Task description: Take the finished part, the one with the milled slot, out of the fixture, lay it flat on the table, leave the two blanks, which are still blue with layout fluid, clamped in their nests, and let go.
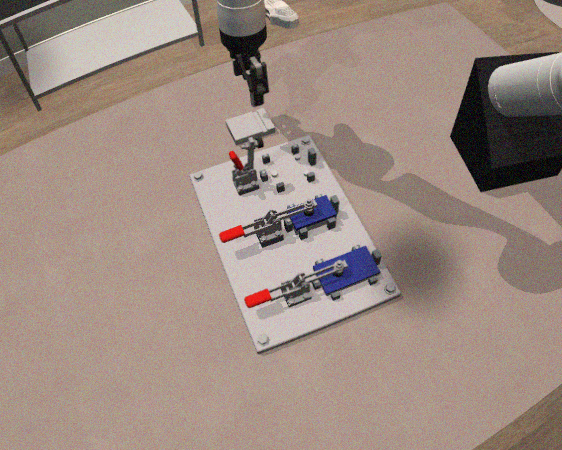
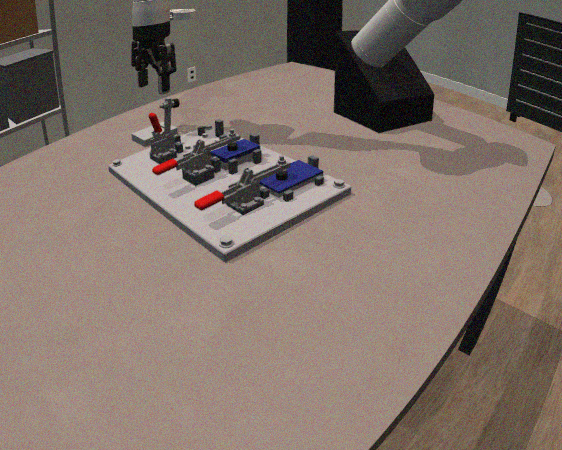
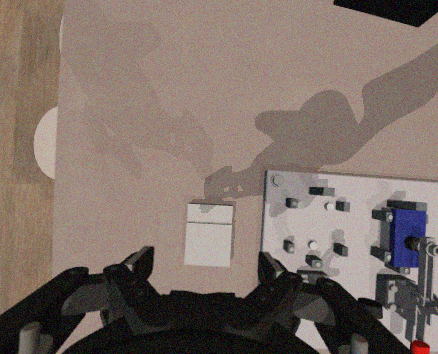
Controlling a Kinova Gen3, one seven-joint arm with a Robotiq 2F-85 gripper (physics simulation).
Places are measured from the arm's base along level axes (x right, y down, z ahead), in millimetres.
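Pixels of known places: gripper, fingertip midpoint: (image 1: 248, 88) (image 2: 153, 89) (image 3: 206, 260); arm's base, link origin: (image 1: 509, 90) (image 2: 369, 51).
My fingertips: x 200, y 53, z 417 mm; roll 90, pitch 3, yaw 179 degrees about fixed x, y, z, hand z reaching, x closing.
Note:
For each thing: its top centre in the pictures, then the offset to it from my fingertips. "spot": a spot on its surface instead.
- finished part, top centre: (image 3: 208, 235) (image 1: 249, 123) (image 2: 153, 130) dx +2, dy +90, dz +5 mm
- fixture plate, top centre: (image 2: 214, 171) (image 1: 286, 228) (image 3: 388, 264) dx -247, dy +90, dz +17 mm
- empty nest's toggle clamp, surface spot: (image 2: 164, 150) (image 1: 246, 183) spot: dx -149, dy +72, dz +55 mm
The finished part (image 1: 245, 127) (image 2: 142, 136) (image 3: 208, 245), a pale plate with a slot across it, lies flat on the table beside the end of the fixture plate (image 1: 300, 322) (image 2: 272, 220) (image 3: 360, 265), with a gap between them. My gripper (image 1: 257, 101) (image 2: 153, 87) (image 3: 206, 260) is open and empty, above the part and apart from it. One blue blank (image 1: 326, 214) (image 2: 245, 149) (image 3: 404, 235) sits in the middle nest and the other blue blank (image 1: 357, 267) (image 2: 301, 175) in the far-end nest, each under a lowered clamp arm. The third nest holds no part.
The empty nest's toggle clamp (image 1: 245, 180) (image 2: 164, 150) is open, its arm raised close to the part; its red handle (image 1: 235, 160) (image 2: 155, 122) tilts up. Pins and blocks stand on the plate. The black robot base (image 1: 520, 150) (image 2: 382, 100) stands on the table.

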